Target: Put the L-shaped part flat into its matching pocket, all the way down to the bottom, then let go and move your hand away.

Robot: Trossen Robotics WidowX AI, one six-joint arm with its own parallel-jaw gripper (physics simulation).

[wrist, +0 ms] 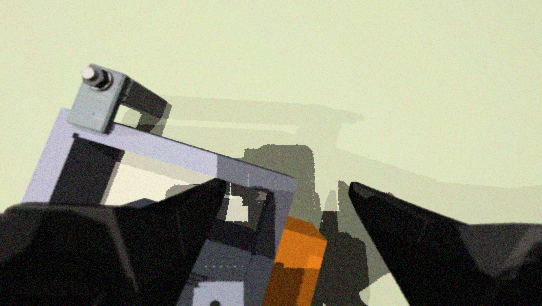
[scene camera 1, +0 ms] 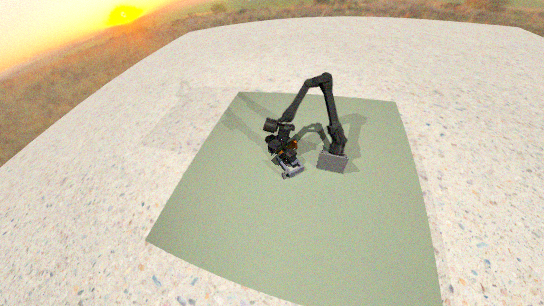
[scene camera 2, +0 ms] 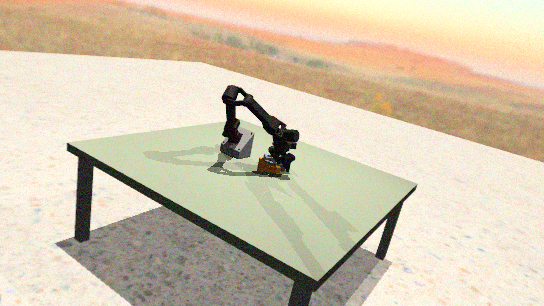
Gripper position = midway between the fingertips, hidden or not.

The table carries an orange L-shaped part [wrist: 297,264]. I also see my gripper [wrist: 287,184] and a grey pocket block [wrist: 130,167].
